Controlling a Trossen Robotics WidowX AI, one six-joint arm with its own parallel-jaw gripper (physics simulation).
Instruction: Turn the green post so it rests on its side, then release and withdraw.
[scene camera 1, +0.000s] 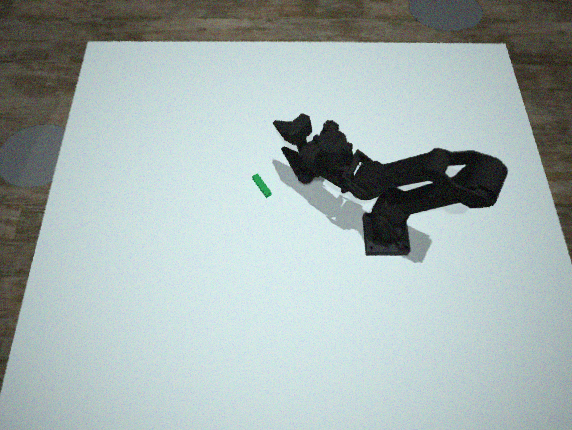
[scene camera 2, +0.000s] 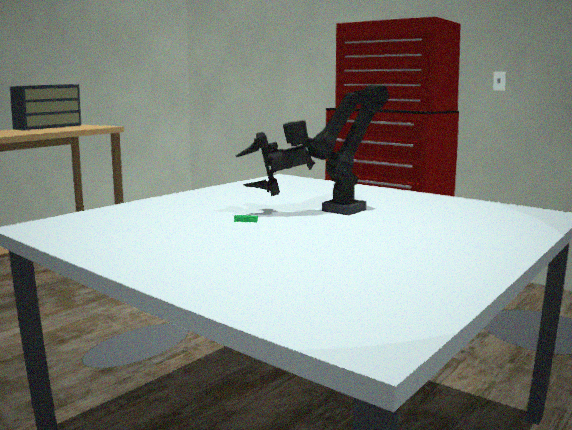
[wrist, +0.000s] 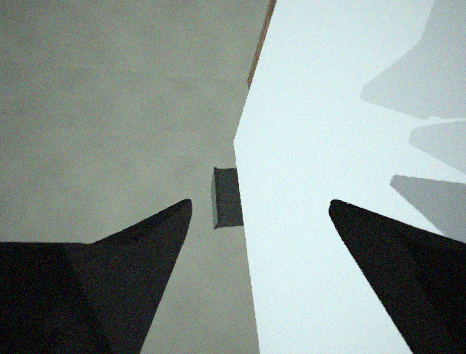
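Note:
The green post (scene camera 1: 261, 185) (scene camera 2: 246, 218) lies flat on its side on the white table, apart from the gripper. My gripper (scene camera 1: 278, 135) (scene camera 2: 240, 170) (wrist: 259, 205) is open and empty. It hangs above the table, its two fingers one above the other in the second scene view. In the first scene view it is up and to the right of the post. The post does not show in the wrist view.
The white table (scene camera 1: 200, 325) (scene camera 2: 320, 280) (wrist: 295, 280) carries the arm's base (scene camera 1: 387, 245) (scene camera 2: 344, 206). Beyond the table stand a red tool cabinet (scene camera 2: 395, 62) and a wooden bench (scene camera 2: 100, 130) with a small drawer unit (scene camera 2: 52, 106).

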